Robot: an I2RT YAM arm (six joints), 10 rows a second.
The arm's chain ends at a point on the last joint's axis. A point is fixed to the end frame.
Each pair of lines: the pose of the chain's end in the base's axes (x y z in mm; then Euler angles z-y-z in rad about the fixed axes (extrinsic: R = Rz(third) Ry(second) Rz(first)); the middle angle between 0 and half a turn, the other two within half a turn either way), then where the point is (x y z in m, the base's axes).
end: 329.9, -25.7, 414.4, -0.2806, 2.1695, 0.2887
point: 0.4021 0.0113 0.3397
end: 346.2, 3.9, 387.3, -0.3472, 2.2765, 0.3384
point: 0.4083 0.0404 0.3037
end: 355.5, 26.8, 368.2, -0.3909, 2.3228, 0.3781
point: 0.4124 0.0634 0.2810
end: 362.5, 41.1, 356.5, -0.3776, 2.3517, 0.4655
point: 0.4137 0.0816 0.2676
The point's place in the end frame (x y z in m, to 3 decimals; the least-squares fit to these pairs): 0.012 0.019 0.108
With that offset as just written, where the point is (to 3 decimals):
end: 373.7, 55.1, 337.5, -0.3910, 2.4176, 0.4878
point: 0.419 0.094 0.244
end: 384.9, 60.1, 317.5, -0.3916, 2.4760, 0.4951
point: 0.425 0.096 0.221
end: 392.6, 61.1, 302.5, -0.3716, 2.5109, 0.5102
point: 0.429 0.097 0.205
